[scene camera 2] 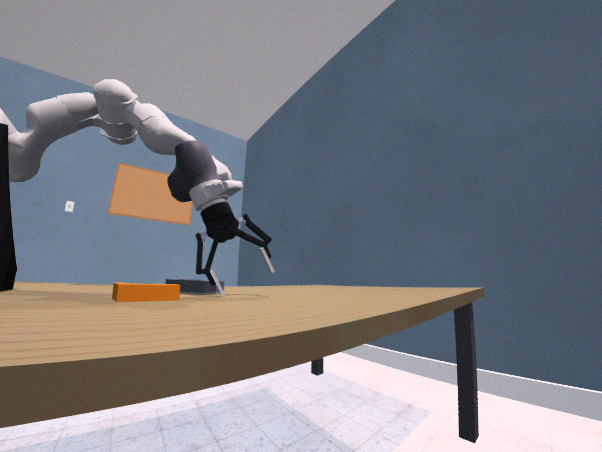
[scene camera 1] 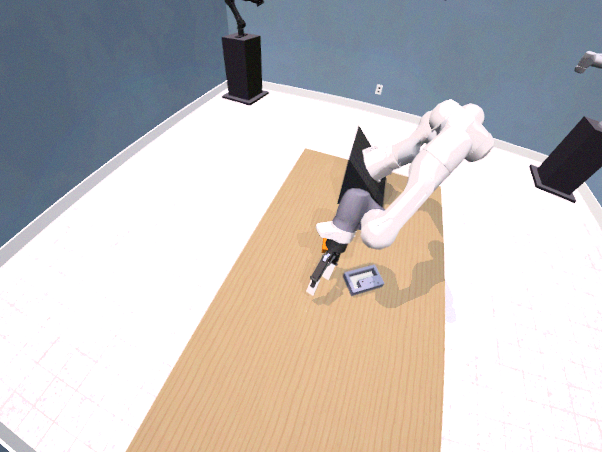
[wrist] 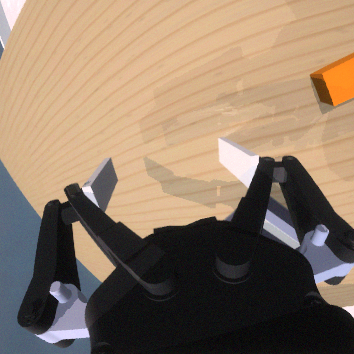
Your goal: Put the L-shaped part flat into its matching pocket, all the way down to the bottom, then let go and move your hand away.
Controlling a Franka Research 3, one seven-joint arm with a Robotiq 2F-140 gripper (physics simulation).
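Observation:
The orange L-shaped part lies on the table, mostly hidden behind the gripper in scene camera 1 and cut off by the right edge in the wrist view. The blue-grey pocket tray stands apart from it on the table; its recess shows in scene camera 1, without the orange part in it. My gripper is open and empty, tilted, with its fingertips low over the table beside the tray. One fingertip is lower than the other. The orange part is outside the fingers.
The wooden table bears the part and tray. A black upright panel stands at the arm's base end. Dark pedestals stand on the floor away from the table.

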